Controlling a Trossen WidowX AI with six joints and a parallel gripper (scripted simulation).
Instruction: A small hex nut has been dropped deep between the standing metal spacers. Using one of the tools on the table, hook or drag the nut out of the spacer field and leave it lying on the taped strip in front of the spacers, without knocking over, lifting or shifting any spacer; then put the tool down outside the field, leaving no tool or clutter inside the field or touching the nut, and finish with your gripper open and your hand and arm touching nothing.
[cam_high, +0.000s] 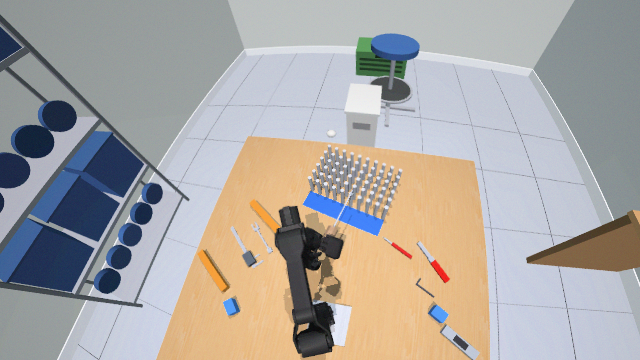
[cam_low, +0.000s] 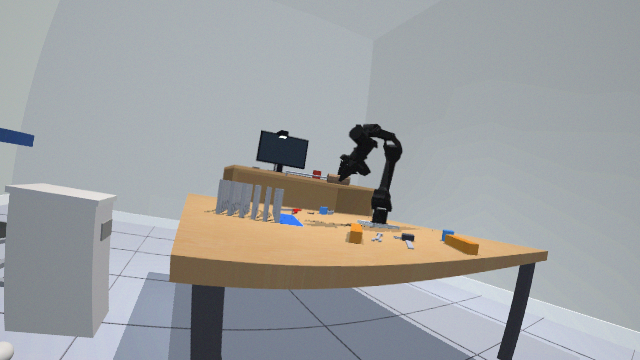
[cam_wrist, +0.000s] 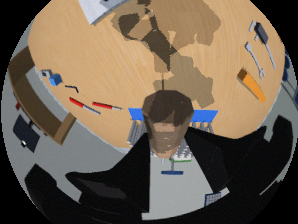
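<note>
Now: the blue taped strip 19 cm ahead of my gripper tip, 18 cm below it and 2 cm to the right of it. Also, from my gripper tip: red screwdriver: 25 cm to the right, 17 cm below, 6 cm ahead; then brown-handled hook tool: 10 cm ahead, 3 cm to the right; then small wrench: 31 cm to the left, 18 cm below, 2 cm ahead.
</note>
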